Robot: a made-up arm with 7 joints.
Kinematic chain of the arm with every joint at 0, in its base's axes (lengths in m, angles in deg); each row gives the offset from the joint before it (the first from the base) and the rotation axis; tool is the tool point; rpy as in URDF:
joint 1: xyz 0 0 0.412 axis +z
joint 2: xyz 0 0 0 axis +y
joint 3: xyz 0 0 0.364 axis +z
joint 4: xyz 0.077 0 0 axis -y
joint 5: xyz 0.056 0 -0.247 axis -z
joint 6: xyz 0 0 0 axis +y
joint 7: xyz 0.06 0 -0.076 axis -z
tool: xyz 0 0 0 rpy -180 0 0
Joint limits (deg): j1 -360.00..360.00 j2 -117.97..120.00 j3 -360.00..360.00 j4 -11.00..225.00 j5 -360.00..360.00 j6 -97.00..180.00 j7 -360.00..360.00
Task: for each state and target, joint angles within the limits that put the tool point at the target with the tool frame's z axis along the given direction. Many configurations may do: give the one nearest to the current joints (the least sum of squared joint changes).
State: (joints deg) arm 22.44 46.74 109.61 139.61 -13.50 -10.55 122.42
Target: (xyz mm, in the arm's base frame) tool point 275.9 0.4 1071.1 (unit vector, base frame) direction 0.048 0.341 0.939
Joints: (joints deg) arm -16.43 37.25 152.86 140.43 -17.64 4.85 122.42
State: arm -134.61 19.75 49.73 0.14 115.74 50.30 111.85
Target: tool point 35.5 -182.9 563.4 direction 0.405 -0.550 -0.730
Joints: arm -123.55 -33.42 32.90 17.62 85.04 40.79 111.85
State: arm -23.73 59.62 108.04 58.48 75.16 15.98 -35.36
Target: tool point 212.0 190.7 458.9 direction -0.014 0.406 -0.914
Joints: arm -18.30 31.90 86.94 22.51 82.71 -20.20 -35.36
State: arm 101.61 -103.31 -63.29 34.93 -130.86 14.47 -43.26
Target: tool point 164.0 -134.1 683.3 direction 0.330 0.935 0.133
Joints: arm 77.44 -69.75 -49.54 54.34 -150.22 -33.90 -43.26
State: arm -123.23 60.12 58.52 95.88 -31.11 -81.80 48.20
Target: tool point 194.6 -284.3 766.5 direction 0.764 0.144 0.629
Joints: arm -118.78 19.08 70.83 68.71 -57.56 -80.48 48.20
